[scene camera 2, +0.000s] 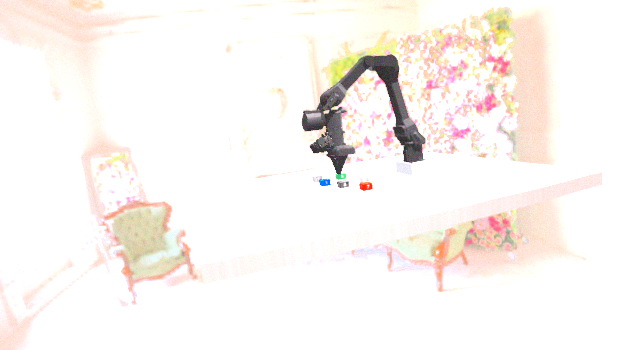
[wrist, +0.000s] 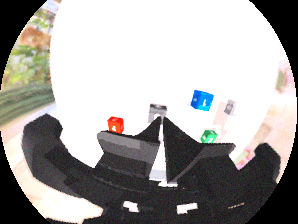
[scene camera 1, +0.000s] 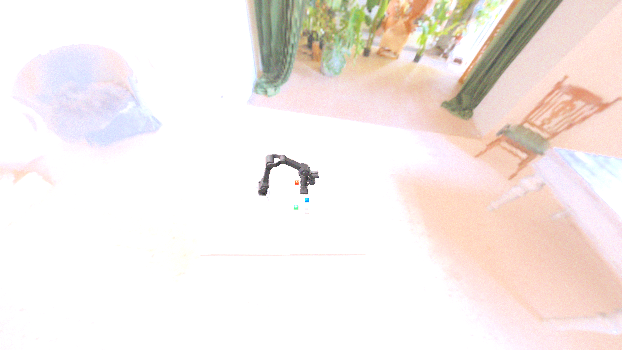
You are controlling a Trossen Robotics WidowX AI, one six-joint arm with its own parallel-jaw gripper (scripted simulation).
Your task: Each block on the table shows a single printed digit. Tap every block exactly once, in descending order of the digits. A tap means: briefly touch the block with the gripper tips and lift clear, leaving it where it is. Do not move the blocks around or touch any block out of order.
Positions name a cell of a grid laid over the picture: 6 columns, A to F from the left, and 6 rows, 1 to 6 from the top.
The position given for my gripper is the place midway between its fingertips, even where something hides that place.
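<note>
You'd find my gripper (scene camera 2: D3), and the same gripper (wrist: D4) shows as well; it's shut, and my gripper is holding nothing.
</note>
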